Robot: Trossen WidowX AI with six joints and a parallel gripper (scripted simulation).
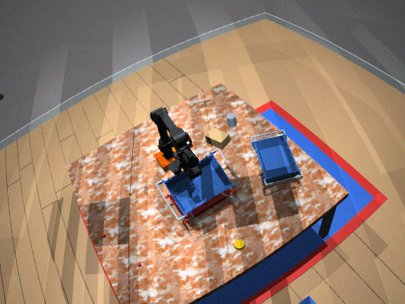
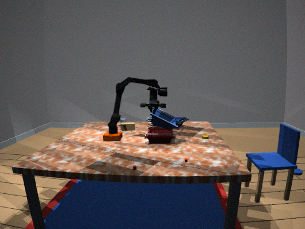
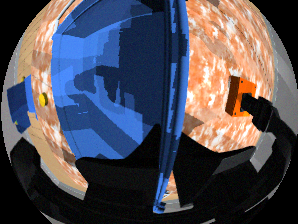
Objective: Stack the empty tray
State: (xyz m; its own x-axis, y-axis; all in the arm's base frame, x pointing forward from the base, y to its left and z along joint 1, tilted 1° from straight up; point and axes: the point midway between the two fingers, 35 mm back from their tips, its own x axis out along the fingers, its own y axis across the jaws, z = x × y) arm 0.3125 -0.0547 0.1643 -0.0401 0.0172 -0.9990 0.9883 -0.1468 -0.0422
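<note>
The blue tray is 80 mm ahead of my gripper tip, 10 mm to the right of it and 10 mm below it. The rest, counted from my gripper tip: tan box: 200 mm behind, 340 mm to the left, 140 mm below; grey cylinder: 250 mm behind, 500 mm to the left, 140 mm below; yellow disc: 400 mm ahead, 60 mm to the right, 160 mm below.
</note>
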